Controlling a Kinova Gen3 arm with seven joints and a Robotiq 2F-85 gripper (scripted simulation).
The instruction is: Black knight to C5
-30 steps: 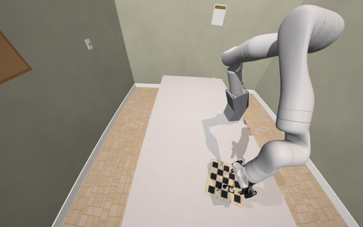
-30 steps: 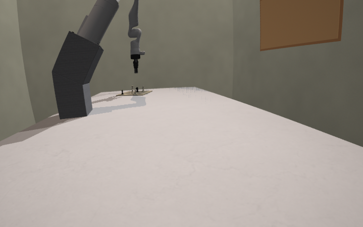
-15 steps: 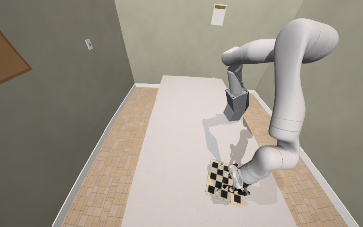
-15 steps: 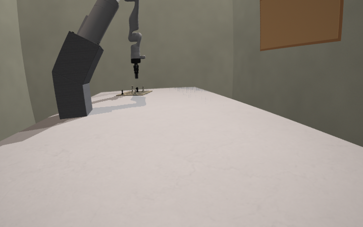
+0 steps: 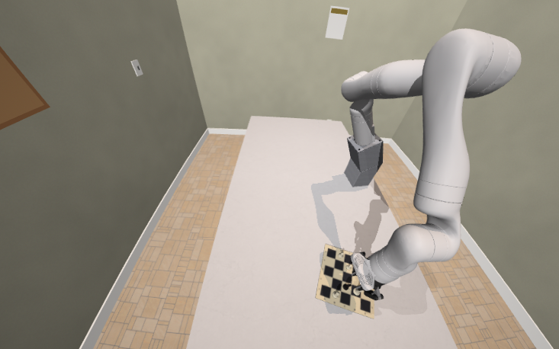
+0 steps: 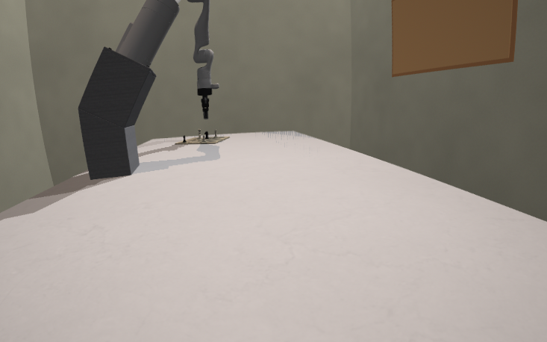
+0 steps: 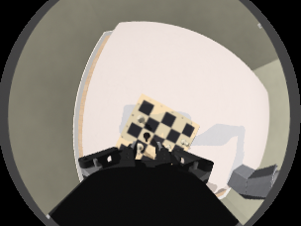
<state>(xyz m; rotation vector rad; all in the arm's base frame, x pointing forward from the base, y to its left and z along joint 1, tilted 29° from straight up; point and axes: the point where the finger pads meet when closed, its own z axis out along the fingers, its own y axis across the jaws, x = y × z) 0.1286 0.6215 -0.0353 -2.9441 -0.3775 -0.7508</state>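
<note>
Now: hand 110 mm above the black knight. Round my hand: light piece (100 mm below, 40 mm ahead, 30 mm to the left); chessboard (120 mm below, 40 mm to the right, 10 mm behind); black pawn (110 mm below, 100 mm behind, 90 mm to the right).
</note>
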